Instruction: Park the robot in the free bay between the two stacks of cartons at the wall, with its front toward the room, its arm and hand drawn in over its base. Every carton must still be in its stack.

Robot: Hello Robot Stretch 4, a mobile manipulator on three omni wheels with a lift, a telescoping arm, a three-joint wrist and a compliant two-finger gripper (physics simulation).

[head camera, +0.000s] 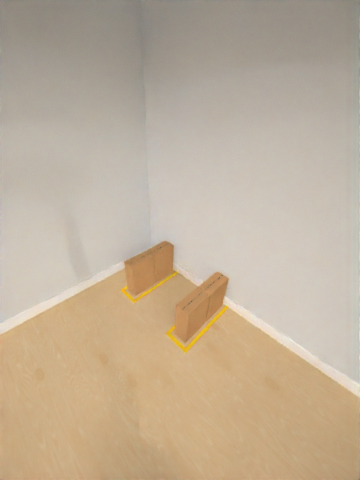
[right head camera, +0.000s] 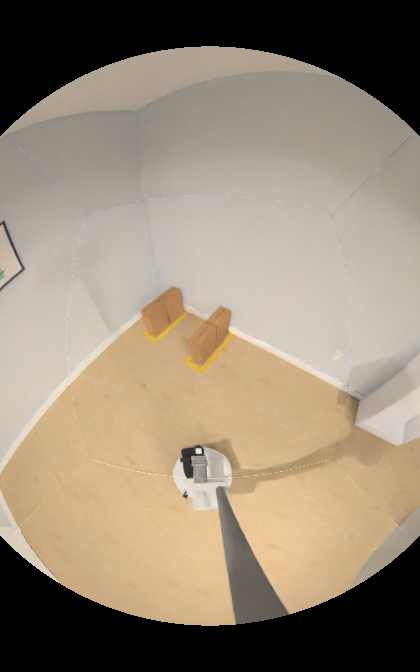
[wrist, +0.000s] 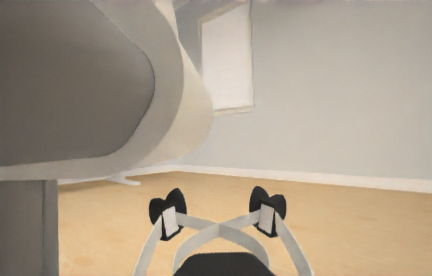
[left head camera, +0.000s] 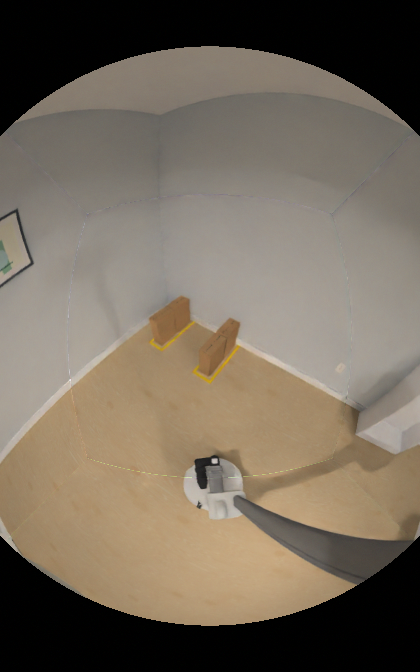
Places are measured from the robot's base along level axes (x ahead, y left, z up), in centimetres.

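Pixels of known places: gripper, fingertip midpoint: (wrist: 217,203) (left head camera: 206,508).
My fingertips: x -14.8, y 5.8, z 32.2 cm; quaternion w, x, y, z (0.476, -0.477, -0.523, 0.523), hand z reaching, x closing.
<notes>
Ahead of a thing's pixels: the offset from my fingertips to its top centre. "*": to the spot under its first point.
The left stack of cartons (head camera: 149,269) (left head camera: 171,321) (right head camera: 163,312) stands upright near the room corner, its end against the wall. The right stack (head camera: 200,307) (left head camera: 219,347) (right head camera: 210,336) stands upright beside it, also end to the wall. Yellow tape {* dx +127.1, dy -26.4, dz -34.9 cm} (head camera: 207,330) (left head camera: 226,365) (right head camera: 218,353) lines the floor around its outer side. The bay is the bare floor between them. My round white base (left head camera: 232,472) (right head camera: 220,462) stands on the floor in front of the stacks, apart from them. The arm and hand are drawn in over it. My gripper (wrist: 217,203) is open and empty.
A white panel-like object (left head camera: 392,420) (right head camera: 387,412) stands at the right wall. A framed picture (left head camera: 15,250) (right head camera: 10,257) hangs on the left wall. A wall outlet {dx +88.1, dy -130.0, dz +10.8 cm} (left head camera: 340,368) (right head camera: 337,354) is right of the stacks. White baseboard (head camera: 295,337) runs along the walls.
</notes>
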